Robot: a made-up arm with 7 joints.
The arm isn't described. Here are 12 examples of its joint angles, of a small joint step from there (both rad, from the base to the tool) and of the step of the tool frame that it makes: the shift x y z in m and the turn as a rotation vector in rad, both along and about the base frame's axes.
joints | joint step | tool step
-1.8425 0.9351 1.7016 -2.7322 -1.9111 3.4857 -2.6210 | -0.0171 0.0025 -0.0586 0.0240 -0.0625 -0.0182 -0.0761 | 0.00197 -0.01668 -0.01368 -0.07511 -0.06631 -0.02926
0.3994 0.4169 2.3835 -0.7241 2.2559 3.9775 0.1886 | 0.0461 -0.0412 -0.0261 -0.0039 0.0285 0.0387 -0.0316 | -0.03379 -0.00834 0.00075 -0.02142 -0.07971 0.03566
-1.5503 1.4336 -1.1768 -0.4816 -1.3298 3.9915 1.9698 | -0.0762 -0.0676 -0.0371 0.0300 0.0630 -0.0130 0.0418 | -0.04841 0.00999 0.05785 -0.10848 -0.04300 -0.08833
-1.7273 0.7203 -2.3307 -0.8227 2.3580 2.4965 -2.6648 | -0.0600 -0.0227 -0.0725 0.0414 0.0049 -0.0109 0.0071 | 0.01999 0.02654 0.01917 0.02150 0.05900 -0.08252
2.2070 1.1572 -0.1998 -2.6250 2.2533 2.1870 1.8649 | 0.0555 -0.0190 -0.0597 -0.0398 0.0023 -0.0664 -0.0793 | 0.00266 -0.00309 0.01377 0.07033 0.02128 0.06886
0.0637 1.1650 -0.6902 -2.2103 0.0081 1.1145 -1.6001 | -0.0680 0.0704 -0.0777 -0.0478 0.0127 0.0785 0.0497 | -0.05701 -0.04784 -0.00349 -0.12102 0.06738 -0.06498
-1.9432 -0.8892 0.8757 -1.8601 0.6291 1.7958 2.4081 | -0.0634 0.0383 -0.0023 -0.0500 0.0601 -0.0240 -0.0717 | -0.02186 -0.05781 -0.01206 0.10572 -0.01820 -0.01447
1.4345 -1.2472 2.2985 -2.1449 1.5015 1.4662 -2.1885 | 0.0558 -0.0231 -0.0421 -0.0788 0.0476 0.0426 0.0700 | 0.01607 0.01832 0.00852 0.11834 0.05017 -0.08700
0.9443 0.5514 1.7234 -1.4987 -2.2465 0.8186 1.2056 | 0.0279 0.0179 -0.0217 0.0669 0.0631 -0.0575 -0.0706 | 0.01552 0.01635 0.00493 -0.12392 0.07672 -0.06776
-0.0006 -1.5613 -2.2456 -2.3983 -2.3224 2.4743 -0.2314 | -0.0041 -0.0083 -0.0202 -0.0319 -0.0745 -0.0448 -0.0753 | 0.01201 0.01412 -0.00736 -0.03443 0.07660 0.10904
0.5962 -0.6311 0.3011 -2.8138 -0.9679 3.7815 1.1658 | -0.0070 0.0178 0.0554 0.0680 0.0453 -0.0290 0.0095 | -0.00542 0.02094 0.01357 0.02532 -0.01460 0.00055
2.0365 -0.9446 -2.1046 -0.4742 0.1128 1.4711 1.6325 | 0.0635 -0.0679 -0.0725 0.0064 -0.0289 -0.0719 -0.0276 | 0.04371 0.00445 -0.06708 0.00673 0.12640 0.08157
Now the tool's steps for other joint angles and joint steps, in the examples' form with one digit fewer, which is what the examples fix.
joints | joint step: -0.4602 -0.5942 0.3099 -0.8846 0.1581 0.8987 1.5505 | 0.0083 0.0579 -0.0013 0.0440 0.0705 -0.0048 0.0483
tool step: 0.0248 -0.0133 0.0070 0.0670 0.0160 0.0390
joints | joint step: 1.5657 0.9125 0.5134 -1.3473 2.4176 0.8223 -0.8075 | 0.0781 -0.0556 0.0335 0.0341 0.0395 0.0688 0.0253
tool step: -0.0646 -0.0264 0.0548 0.0138 0.0143 0.0767
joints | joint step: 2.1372 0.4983 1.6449 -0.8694 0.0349 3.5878 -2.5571 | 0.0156 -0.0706 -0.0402 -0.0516 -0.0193 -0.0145 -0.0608
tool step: 0.0076 -0.0496 0.0139 0.1547 -0.0253 -0.0510
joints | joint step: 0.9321 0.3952 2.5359 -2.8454 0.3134 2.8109 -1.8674 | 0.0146 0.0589 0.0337 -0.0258 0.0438 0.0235 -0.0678
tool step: 0.0184 0.0010 0.0068 -0.0404 0.0550 0.0678
